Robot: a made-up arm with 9 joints. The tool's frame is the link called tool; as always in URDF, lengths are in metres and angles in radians. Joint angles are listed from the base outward.
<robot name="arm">
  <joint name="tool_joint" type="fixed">
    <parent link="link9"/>
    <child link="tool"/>
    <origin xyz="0.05 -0.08 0.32" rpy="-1.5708 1.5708 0"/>
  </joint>
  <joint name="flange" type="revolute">
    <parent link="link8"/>
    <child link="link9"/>
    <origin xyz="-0.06 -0.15 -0.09" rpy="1.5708 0 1.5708"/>
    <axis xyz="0 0 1"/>
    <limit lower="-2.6" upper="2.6"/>
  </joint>
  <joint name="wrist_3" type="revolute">
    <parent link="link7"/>
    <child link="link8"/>
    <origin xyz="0.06 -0.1 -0.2" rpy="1.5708 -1.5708 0"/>
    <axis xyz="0 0 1"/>
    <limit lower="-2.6" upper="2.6"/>
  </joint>
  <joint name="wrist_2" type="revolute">
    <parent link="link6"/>
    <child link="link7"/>
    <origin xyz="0.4 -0.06 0.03" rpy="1.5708 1.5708 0"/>
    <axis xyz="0 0 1"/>
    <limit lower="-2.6" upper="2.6"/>
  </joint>
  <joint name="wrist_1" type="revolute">
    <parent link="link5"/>
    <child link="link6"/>
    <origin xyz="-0.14 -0.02 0.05" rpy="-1.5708 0 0"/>
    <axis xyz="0 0 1"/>
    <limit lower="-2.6" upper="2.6"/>
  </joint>
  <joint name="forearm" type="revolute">
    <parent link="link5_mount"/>
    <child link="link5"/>
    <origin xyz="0.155 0.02 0.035" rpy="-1.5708 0 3.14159"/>
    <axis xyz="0 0 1"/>
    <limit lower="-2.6" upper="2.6"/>
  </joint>
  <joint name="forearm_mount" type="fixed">
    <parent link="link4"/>
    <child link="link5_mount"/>
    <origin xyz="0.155 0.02 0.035"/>
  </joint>
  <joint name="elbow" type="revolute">
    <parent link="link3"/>
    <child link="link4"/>
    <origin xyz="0.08 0.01 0.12" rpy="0 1.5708 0"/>
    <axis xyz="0 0 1"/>
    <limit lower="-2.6" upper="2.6"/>
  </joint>
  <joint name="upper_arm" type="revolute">
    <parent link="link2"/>
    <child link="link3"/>
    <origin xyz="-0.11 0.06 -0.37" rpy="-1.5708 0 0"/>
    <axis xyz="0 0 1"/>
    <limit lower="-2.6" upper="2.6"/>
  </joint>
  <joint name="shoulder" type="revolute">
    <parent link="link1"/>
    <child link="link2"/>
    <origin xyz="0.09 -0.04 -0.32" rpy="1.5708 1.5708 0"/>
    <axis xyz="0 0 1"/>
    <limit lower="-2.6" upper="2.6"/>
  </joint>
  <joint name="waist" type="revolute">
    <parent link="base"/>
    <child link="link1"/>
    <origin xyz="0 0 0.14" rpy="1.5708 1.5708 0"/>
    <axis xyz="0 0 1"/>
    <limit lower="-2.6" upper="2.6"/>
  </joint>
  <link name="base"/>
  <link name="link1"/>
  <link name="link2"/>
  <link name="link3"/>
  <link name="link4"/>
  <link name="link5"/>
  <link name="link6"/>
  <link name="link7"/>
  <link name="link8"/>
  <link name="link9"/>
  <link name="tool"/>
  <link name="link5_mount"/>
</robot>
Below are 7 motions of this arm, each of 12 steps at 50 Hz.
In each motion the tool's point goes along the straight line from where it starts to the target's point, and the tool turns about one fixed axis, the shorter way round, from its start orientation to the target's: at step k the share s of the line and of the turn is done. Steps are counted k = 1, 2, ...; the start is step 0. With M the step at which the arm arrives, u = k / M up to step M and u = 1 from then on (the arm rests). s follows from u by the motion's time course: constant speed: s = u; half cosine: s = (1 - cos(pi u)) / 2; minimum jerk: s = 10 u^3 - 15 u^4 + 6 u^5.
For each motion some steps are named. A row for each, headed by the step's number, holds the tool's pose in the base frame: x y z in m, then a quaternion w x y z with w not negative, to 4 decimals.
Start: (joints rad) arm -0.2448 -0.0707 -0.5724 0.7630 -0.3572 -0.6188 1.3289 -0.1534 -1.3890
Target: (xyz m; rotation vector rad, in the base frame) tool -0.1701 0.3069 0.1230 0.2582 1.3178 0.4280
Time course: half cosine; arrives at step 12
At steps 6, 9, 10, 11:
6: -0.1598 0.2760 0.1633 0.7327 0.0945 0.6463 0.1908
9: -0.1671 0.2979 0.1348 0.7535 0.1116 0.6178 0.1951
10: -0.1687 0.3028 0.1284 0.7580 0.1155 0.6113 0.1960
11: -0.1698 0.3058 0.1244 0.7608 0.1179 0.6071 0.1965

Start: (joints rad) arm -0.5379 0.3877 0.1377 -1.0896 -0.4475 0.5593 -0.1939 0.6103 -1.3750
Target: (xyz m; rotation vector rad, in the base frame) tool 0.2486 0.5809 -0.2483 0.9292 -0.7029 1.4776
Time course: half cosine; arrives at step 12
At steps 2, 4, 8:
2: 0.1774 0.5251 -0.2995 0.5756 0.4672 -0.1364 0.6571
4: 0.1914 0.5360 -0.2894 0.5798 0.4549 -0.1694 0.6544
8: 0.2295 0.5659 -0.2620 0.5874 0.4187 -0.2583 0.6427

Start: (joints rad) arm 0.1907 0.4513 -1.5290 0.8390 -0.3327 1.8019 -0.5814 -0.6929 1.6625
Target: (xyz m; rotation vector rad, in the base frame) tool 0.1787 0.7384 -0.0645 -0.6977 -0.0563 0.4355
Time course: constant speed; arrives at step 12
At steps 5, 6, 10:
5: 0.1452 0.7295 -0.0708 0.8815 -0.3852 -0.1426 0.2330
6: 0.1500 0.7308 -0.0699 0.8874 -0.3790 -0.1262 0.2302
10: 0.1691 0.7359 -0.0663 0.9079 -0.3529 -0.0604 0.2181

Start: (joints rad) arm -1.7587 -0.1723 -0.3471 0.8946 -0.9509 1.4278 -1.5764 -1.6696 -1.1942
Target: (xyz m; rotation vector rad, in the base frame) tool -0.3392 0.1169 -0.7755 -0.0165 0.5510 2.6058
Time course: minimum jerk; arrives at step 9
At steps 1, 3, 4, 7, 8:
1: -0.1843 0.1896 -0.8100 0.2735 -0.0989 0.1196 0.9493
3: -0.2154 0.1750 -0.8031 0.2665 -0.0803 0.1362 0.9508
4: -0.2447 0.1613 -0.7965 0.2597 -0.0628 0.1516 0.9516
7: -0.3272 0.1225 -0.7782 0.2398 -0.0132 0.1948 0.9510
8: -0.3374 0.1177 -0.7759 0.2372 -0.0071 0.2001 0.9506

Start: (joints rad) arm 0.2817 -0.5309 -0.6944 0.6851 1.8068 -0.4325 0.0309 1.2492 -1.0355
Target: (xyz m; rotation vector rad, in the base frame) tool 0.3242 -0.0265 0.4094 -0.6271 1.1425 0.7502
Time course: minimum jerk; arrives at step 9
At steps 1, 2, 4, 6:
1: 0.3418 0.0298 0.4617 0.6983 -0.3725 0.5404 0.2856
2: 0.3407 0.0261 0.4583 0.7007 -0.3669 0.5392 0.2894
4: 0.3350 0.0078 0.4413 0.7118 -0.3388 0.5328 0.3076
6: 0.3279 -0.0146 0.4205 0.7243 -0.3038 0.5240 0.3294

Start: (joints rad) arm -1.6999 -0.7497 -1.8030 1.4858 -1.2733 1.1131 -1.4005 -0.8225 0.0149
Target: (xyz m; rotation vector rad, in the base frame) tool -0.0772 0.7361 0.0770 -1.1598 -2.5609 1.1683
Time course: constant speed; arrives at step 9
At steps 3, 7, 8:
3: -0.0623 0.7288 0.0142 0.0930 -0.3975 -0.7939 0.4506
7: -0.0722 0.7337 0.0561 0.0635 -0.3866 -0.8256 0.4061
8: -0.0747 0.7349 0.0665 0.0560 -0.3836 -0.8330 0.3948

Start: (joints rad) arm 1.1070 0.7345 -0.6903 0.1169 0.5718 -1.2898 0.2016 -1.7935 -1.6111
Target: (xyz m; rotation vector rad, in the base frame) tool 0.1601 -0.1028 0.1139 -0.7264 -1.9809 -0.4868
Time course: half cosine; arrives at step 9
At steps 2, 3, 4, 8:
2: 0.1197 -0.0620 0.0481 0.4454 -0.2904 -0.7997 -0.2790
3: 0.1258 -0.0681 0.0580 0.4491 -0.2915 -0.8013 -0.2670
4: 0.1332 -0.0757 0.0702 0.4536 -0.2926 -0.8031 -0.2522
8: 0.1587 -0.1014 0.1117 0.4682 -0.2961 -0.8078 -0.2013

